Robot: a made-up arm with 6 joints. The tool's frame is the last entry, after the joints. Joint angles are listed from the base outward. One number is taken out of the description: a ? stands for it. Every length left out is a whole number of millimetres.
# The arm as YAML. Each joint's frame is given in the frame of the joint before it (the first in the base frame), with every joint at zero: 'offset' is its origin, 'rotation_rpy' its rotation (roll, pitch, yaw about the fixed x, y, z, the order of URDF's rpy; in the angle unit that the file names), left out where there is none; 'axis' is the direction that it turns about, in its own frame. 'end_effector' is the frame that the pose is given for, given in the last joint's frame.
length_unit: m
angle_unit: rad
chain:
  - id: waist
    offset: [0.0, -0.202, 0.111]
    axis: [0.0, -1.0, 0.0]
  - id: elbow
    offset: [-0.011, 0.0, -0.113]
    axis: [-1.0, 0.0, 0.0]
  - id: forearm
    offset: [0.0, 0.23, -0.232]
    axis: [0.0, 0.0, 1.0]
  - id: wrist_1
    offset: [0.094, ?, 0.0]
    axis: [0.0, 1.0, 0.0]
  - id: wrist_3
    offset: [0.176, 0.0, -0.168]
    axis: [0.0, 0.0, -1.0]
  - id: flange
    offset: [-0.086, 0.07, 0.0]
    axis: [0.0, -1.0, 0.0]
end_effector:
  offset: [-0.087, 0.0, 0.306]
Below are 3 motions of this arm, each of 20 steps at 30 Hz.
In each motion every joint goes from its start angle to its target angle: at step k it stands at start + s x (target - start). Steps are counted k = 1, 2, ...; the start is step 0. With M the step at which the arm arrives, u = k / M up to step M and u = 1 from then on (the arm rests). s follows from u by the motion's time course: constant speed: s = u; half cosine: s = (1 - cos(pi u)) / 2; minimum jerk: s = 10 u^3 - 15 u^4 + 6 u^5.
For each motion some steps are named. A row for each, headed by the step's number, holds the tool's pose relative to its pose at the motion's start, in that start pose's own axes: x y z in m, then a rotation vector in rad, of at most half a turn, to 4 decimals.
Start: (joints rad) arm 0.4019 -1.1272 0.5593 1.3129 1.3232 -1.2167
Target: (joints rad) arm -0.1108 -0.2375 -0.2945 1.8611 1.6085 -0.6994
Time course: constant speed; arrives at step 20
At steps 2, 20:
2: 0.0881 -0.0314 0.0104 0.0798 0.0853 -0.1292
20: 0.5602 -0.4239 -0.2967 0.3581 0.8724 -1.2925

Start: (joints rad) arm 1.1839 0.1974 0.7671 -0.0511 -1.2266 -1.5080
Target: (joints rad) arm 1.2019 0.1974 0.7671 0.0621 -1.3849 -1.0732
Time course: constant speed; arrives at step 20
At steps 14, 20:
14: -0.0788 0.0125 -0.0515 -0.0923 -0.2757 0.0869
20: -0.1096 0.0106 -0.0801 -0.1234 -0.3954 0.1338

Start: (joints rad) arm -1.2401 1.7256 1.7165 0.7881 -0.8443 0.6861
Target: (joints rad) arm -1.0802 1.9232 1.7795 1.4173 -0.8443 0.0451
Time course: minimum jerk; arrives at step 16
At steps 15, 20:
15: 0.1156 -0.1011 -0.1466 0.6777 1.0647 -0.2320
20: 0.1156 -0.1012 -0.1473 0.6796 1.0669 -0.2319

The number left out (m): -0.212
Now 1 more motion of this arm.
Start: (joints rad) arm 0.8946 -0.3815 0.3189 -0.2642 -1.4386 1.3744
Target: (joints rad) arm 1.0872 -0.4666 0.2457 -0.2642 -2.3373 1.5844
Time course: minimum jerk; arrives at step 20
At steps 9, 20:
9: -0.0048 -0.1852 -0.0147 0.3467 -0.0916 0.1349
20: 0.0493 -0.4253 -0.1226 0.8725 -0.1656 0.2806

